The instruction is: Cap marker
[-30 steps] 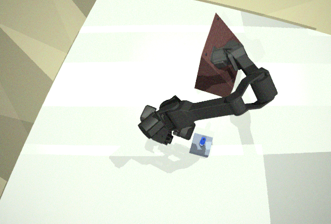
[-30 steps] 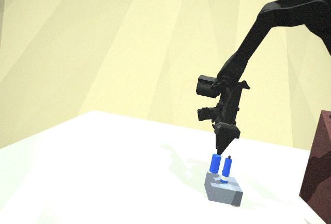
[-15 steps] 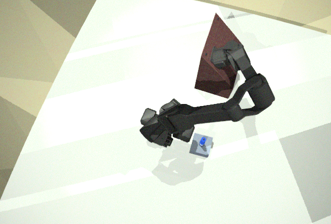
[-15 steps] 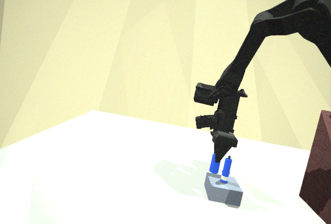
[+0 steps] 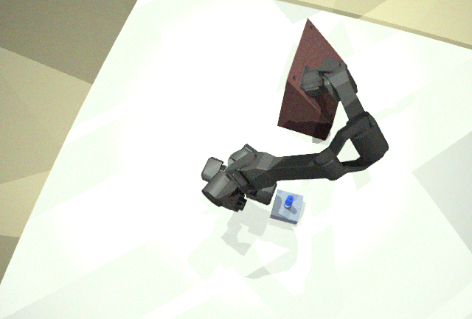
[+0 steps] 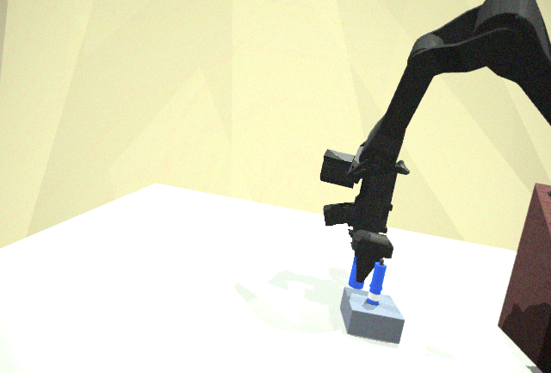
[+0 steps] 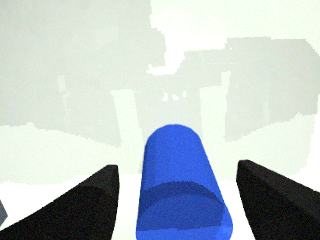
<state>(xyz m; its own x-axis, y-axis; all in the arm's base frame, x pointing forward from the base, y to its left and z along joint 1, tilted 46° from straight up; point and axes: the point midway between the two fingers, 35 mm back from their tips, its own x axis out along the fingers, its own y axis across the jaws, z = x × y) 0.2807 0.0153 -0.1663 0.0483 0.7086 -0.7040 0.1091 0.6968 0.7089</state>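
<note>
The blue cap lies 1 cm above my gripper tip. Round my gripper tip: grey holder block (14 cm to the left, 1 cm ahead).
</note>
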